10 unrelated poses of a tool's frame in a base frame.
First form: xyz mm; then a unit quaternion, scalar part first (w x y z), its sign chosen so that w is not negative.
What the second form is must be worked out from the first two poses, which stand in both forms.
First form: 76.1, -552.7, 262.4, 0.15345, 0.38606, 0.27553, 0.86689
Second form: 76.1, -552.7, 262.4, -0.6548, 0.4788, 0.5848, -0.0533, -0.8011, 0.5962
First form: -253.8, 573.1, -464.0, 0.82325, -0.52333, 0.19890, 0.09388
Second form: -253.8, 573.1, -464.0, 0.9032, -0.0536, -0.4258, -0.3628, 0.4346, -0.8243
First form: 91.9, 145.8, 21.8, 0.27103, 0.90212, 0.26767, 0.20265
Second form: 91.9, 145.8, 21.8, 0.7746, 0.5928, 0.2205, 0.3731, -0.7098, 0.5975
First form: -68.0, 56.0, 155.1, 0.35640, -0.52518, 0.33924, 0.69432
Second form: -68.0, 56.0, 155.1, -0.1943, 0.1386, -0.9711, -0.8512, -0.5158, 0.0967
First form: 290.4, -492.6, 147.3, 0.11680, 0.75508, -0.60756, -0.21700
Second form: 290.4, -492.6, 147.3, 0.1676, -0.9682, -0.1858, -0.8668, -0.2345, 0.4401
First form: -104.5, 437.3, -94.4, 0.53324, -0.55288, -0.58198, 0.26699
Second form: -104.5, 437.3, -94.4, 0.1800, 0.9283, 0.3254, 0.3588, 0.2461, -0.9004
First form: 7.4, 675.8, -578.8, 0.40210, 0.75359, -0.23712, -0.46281
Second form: 7.4, 675.8, -578.8, 0.4592, -0.7296, -0.5068, 0.0148, -0.5642, 0.8255
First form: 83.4, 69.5, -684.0, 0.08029, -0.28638, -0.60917, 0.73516
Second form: 83.4, 69.5, -684.0, -0.8231, 0.4670, -0.3232, 0.2309, -0.2449, -0.9417
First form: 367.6, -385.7, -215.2, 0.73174, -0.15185, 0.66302, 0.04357
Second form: 367.6, -385.7, -215.2, 0.1170, -0.1376, -0.9836, -0.2651, 0.9501, -0.1645
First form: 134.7, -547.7, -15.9, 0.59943, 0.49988, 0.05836, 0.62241
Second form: 134.7, -547.7, -15.9, 0.2184, 0.8045, 0.5523, -0.6878, -0.2746, 0.6719
